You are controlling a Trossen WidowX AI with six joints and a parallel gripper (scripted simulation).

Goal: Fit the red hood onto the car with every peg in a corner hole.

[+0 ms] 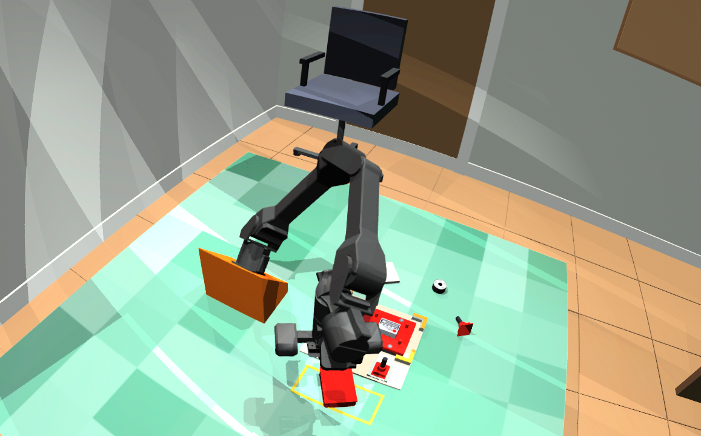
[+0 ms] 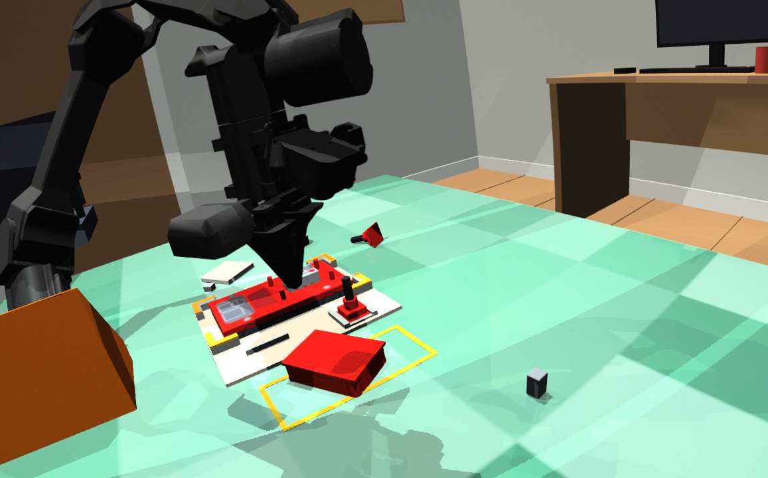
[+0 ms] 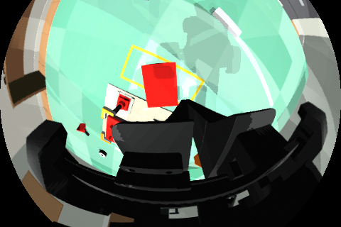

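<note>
Now: gripper tip 11 cm above the red hood, 3 cm to the right of it and 3 cm short of it. Also, from my gripper tip: thin white bar 19 cm to the right, 12 cm below, 2 cm behind; white plate 42 cm to the left, 12 cm below, 5 cm behind; grey engine block 23 cm to the left, 10 cm below, 5 cm ahead.
</note>
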